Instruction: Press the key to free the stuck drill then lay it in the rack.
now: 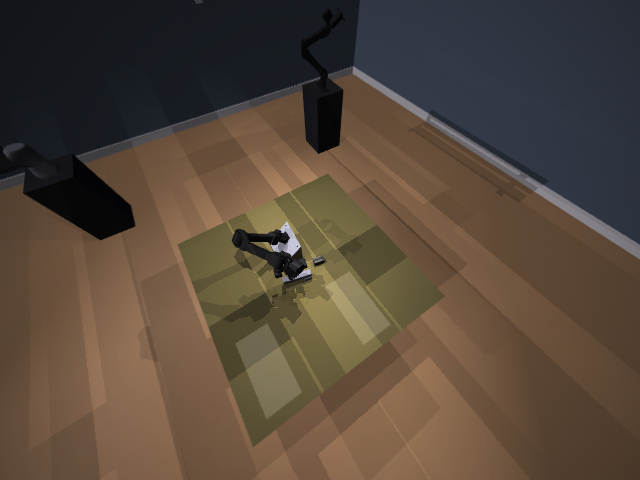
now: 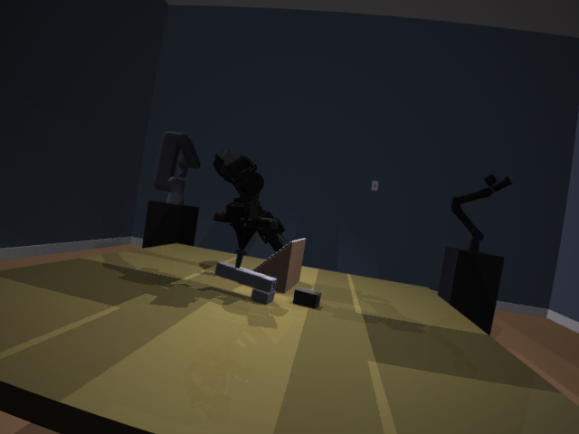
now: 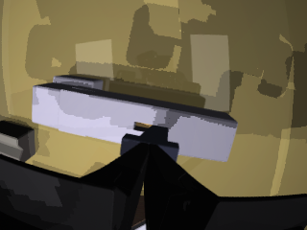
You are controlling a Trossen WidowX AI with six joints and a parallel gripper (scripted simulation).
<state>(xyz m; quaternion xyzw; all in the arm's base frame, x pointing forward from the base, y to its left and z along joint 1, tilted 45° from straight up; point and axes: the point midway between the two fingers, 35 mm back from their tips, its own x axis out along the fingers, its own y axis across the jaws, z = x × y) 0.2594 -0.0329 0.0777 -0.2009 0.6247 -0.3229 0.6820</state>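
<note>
The dark key lies 3 cm below my gripper tip. Round my gripper tip: dark block 20 cm to the left, 11 cm below, 4 cm behind; then drill 8 cm below, 5 cm to the left; then grey block-shaped holder 8 cm below, 3 cm to the left.
</note>
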